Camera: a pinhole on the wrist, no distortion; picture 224 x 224 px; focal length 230.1 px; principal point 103.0 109.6 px. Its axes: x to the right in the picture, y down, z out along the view. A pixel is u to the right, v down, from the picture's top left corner.
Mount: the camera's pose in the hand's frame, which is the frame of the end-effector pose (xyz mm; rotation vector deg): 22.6 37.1 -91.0 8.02 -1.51 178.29
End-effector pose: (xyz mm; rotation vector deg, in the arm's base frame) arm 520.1 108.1 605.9 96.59 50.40 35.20
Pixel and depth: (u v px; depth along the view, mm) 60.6 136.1 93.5
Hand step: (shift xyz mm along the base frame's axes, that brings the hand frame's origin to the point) 34.6 34.9 21.5
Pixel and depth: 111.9 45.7 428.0
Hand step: 324.6 -177.6 45.8
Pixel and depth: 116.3 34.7 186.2
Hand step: 115.1 -44.5 62.6
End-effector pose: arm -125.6 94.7 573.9 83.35 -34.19 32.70
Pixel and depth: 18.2 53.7 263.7
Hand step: 37.3 -160.5 171.6
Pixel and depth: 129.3 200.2 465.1
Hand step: 98.4 -379.7 -97.6
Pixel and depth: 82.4 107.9 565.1
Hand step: 57.1 -466.1 118.4
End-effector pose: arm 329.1 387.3 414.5 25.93 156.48 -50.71
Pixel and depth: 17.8 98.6 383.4
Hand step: -132.8 -89.4 -305.5
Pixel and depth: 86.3 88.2 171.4
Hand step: -19.2 1.9 -104.3
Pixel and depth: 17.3 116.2 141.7
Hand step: -65.0 14.3 -78.6
